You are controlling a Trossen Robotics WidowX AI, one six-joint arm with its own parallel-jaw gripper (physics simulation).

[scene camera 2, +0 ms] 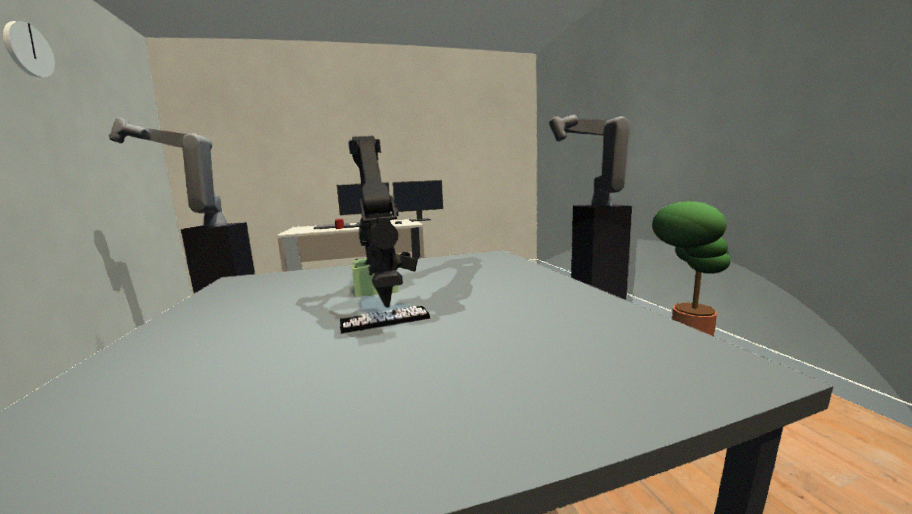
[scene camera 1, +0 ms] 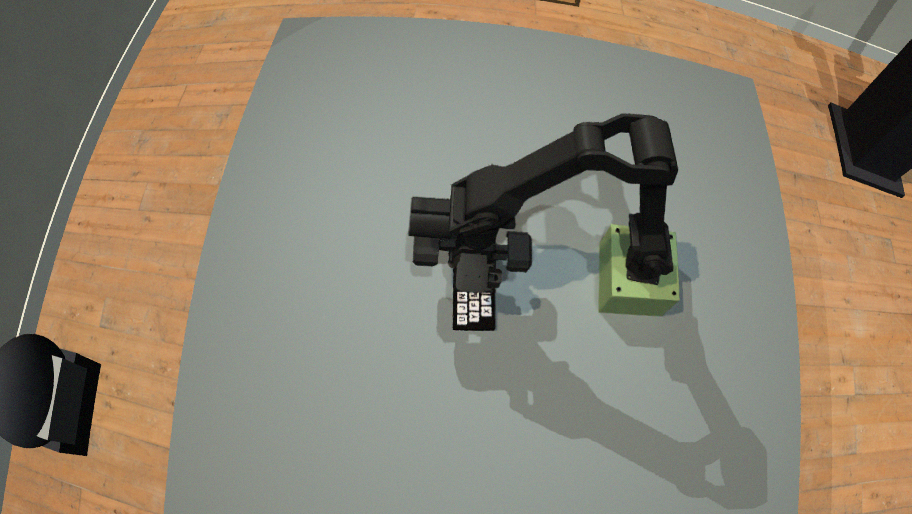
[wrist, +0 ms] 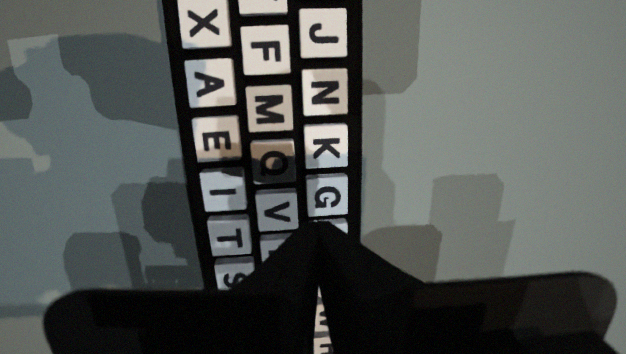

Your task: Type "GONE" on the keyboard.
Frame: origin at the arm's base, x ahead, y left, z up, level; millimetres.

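Where they show: gripper, fingertip midpoint: (scene camera 2: 387,307) (wrist: 316,233); arm's base at its link origin: (scene camera 1: 643,265).
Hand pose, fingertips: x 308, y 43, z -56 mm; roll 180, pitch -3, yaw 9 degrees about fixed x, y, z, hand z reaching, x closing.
Observation:
Each offset is from my fingertips to the top centre of the thing. Level surfaces: height alone.
The black keyboard {12 mm back, 9 mm right, 23 mm down} (scene camera 1: 468,326) (scene camera 2: 385,323) (wrist: 354,125) lies flat on the table, with white letter keys in rows. My gripper (scene camera 2: 387,305) (wrist: 316,233) is shut and empty, pointing down over the keyboard. In the wrist view its tips overlap the key beside the G key {6 mm ahead, 5 mm left, 23 mm down} (wrist: 327,195), on the side away from the K key {3 mm ahead, 25 mm left, 23 mm down} (wrist: 326,146). I cannot tell if they touch it. The N key {1 mm back, 46 mm left, 23 mm down} (wrist: 325,92) and the E key {39 mm back, 23 mm left, 23 mm down} (wrist: 216,140) show uncovered. The O key does not show in the wrist view. In scene camera 1 the wrist hides the fingertips and part of the keyboard.
The arm stands on a green block (scene camera 1: 645,305) (scene camera 2: 362,280) on the grey table {39 mm down} (scene camera 1: 319,191) (scene camera 2: 447,395). Beyond the table are a white desk (scene camera 2: 306,230) with monitors, two other arms on dark pedestals (scene camera 2: 217,255) (scene camera 2: 600,255), and a potted plant (scene camera 2: 689,224).

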